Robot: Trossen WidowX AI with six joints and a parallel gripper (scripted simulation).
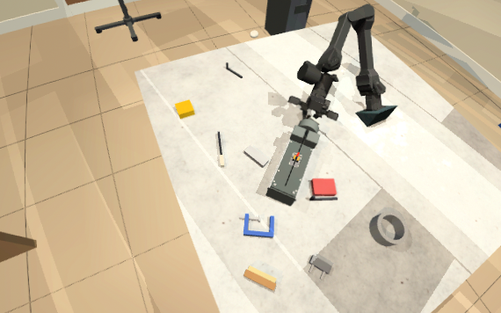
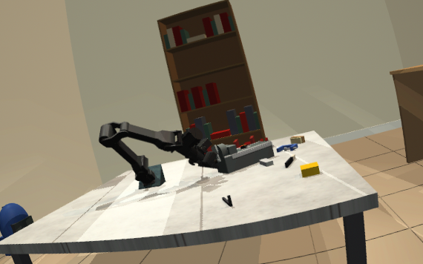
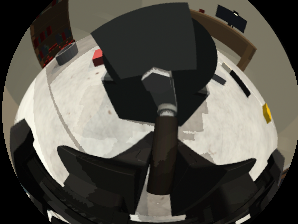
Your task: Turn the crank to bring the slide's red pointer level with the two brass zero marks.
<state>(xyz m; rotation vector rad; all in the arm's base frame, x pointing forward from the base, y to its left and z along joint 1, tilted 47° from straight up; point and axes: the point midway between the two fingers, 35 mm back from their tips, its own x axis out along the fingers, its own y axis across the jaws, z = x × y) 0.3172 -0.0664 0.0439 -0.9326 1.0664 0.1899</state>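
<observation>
Now: gripper tip 20 mm past the crank handle, 10 mm to the left of it and 30 mm below it. The rest, counted from my gripper tip: grey block 210 mm ahead, 20 mm below; red pointer 120 mm ahead, 90 mm to the left, 50 mm above; red block 80 mm ahead, 210 mm to the left, 20 mm below.
</observation>
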